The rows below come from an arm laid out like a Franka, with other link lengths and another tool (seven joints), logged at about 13 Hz.
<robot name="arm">
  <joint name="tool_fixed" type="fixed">
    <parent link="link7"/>
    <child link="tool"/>
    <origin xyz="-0.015 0.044 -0.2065" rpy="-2.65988 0 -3.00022"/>
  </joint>
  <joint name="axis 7" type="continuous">
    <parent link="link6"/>
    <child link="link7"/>
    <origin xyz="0.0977 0 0"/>
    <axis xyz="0 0 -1"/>
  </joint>
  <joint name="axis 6" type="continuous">
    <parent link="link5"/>
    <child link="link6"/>
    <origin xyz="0 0 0"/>
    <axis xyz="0 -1 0"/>
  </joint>
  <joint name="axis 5" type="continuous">
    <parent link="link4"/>
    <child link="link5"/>
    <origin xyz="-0.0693 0 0.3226"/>
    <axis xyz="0 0 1"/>
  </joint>
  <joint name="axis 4" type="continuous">
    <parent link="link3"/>
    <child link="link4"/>
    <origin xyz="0.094 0 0"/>
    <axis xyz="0 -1 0"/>
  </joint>
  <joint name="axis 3" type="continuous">
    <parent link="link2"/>
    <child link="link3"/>
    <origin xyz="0 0 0.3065"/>
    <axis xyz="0 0 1"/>
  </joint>
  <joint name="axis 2" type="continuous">
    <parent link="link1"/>
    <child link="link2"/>
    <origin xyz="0 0 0"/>
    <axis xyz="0 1 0"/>
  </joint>
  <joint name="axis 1" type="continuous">
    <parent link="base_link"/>
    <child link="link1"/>
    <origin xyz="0 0 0.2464"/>
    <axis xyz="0 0 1"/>
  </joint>
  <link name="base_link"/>
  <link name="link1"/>
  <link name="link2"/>
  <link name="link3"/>
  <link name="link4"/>
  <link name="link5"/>
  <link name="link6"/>
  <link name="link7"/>
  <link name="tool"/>
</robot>
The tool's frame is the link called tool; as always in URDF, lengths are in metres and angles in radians. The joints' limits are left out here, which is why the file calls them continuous.
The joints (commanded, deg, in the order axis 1, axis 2, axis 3, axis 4, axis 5, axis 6, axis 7), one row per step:
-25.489 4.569 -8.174 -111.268 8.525 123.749 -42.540
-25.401 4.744 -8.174 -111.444 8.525 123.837 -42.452
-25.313 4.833 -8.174 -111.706 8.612 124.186 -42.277
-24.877 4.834 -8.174 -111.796 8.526 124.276 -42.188
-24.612 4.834 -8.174 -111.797 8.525 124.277 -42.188
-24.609 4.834 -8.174 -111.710 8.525 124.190 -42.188
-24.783 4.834 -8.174 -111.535 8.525 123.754 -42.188
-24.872 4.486 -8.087 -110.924 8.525 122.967 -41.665
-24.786 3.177 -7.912 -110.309 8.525 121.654 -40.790
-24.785 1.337 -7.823 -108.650 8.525 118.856 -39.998
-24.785 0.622 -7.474 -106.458 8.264 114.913 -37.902
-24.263 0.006 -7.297 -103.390 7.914 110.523 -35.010
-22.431 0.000 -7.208 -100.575 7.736 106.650 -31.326
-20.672 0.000 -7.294 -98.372 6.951 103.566 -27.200
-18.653 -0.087 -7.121 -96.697 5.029 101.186 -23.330
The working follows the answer.
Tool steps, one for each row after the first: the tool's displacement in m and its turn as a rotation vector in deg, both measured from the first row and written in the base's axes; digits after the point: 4 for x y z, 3 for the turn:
0.0001 0.0010 -0.0027 0.135 0.237 -0.011
0.0006 0.0018 -0.0048 0.204 0.219 -0.180
0.0023 0.0052 -0.0054 0.151 0.269 0.195
0.0035 0.0073 -0.0054 0.149 0.270 0.460
0.0036 0.0073 -0.0049 0.154 0.266 0.475
0.0024 0.0064 -0.0043 0.318 0.465 0.356
0.0030 0.0068 0.0022 0.405 0.270 -0.057
0.0029 0.0110 0.0168 0.465 -0.374 -0.484
0.0008 0.0150 0.0415 0.581 -1.178 -0.788
-0.0007 0.0221 0.0581 1.539 -0.291 -1.885
0.0002 0.0314 0.0796 2.318 0.434 -3.353
0.0070 0.0505 0.0948 3.365 1.538 -4.525
0.0117 0.0658 0.1061 3.733 2.837 -6.442
0.0156 0.0814 0.1141 2.762 4.330 -7.662

Tool pose at each row, in the base's axes (x y z in m, rotation vector in deg; rounded; the steps above come from the unrounded poses):
0.4614 -0.2552 0.2738 -14.459 161.271 -40.114
0.4615 -0.2543 0.2711 -14.519 161.536 -39.940
0.4620 -0.2535 0.2690 -14.266 161.592 -39.877
0.4638 -0.2500 0.2685 -14.817 161.504 -39.875
0.4649 -0.2479 0.2684 -15.186 161.419 -39.820
0.4650 -0.2479 0.2689 -15.204 161.412 -39.810
0.4638 -0.2488 0.2695 -15.094 161.685 -39.614
0.4644 -0.2484 0.2760 -14.422 161.657 -39.567
0.4643 -0.2443 0.2906 -13.550 161.199 -39.531
0.4622 -0.2403 0.3153 -12.775 160.563 -39.378
0.4607 -0.2332 0.3319 -11.445 161.995 -38.302
0.4616 -0.2238 0.3534 -9.544 163.317 -37.530
0.4685 -0.2047 0.3686 -8.141 164.964 -36.314
0.4731 -0.1895 0.3799 -5.847 166.816 -36.219
0.4771 -0.1738 0.3879 -4.832 168.330 -37.953

